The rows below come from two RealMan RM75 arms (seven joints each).
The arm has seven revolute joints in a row. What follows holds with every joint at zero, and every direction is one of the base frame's. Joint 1 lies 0.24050 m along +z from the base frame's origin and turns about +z. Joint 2 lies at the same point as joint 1 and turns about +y. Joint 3 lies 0.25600 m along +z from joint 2 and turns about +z. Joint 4 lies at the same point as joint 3 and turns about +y. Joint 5 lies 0.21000 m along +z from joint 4 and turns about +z. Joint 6 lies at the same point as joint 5 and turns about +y. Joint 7 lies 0.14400 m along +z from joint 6 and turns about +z. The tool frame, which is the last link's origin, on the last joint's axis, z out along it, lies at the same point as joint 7; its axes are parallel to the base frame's.
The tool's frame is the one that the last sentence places.
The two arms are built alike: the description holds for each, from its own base.
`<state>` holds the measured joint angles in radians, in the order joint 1, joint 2, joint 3, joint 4, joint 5, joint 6, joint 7, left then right.
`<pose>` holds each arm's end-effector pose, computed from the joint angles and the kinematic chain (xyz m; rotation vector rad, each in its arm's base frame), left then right.
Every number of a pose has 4 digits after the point. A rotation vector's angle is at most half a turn.
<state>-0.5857 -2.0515 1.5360 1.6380 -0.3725 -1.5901 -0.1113 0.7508 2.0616 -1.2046 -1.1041 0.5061 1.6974 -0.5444</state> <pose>-0.1402 0.3540 0.0269 -2.0970 -1.2618 0.3236 0.1944 0.3623 0.0059 -2.5783 1.2505 -0.6037</pose>
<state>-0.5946 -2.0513 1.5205 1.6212 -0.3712 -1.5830 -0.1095 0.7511 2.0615 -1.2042 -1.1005 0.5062 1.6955 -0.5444</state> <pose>-0.1413 0.3576 0.0284 -2.0872 -1.2716 0.3157 0.1949 0.3623 0.0055 -2.5777 1.2533 -0.6037</pose>
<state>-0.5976 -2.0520 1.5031 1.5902 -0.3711 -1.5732 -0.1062 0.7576 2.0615 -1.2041 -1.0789 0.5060 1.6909 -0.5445</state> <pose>-0.1474 0.3607 0.0283 -2.0721 -1.2996 0.3181 0.1963 0.3623 0.0030 -2.5795 1.2658 -0.6124</pose>
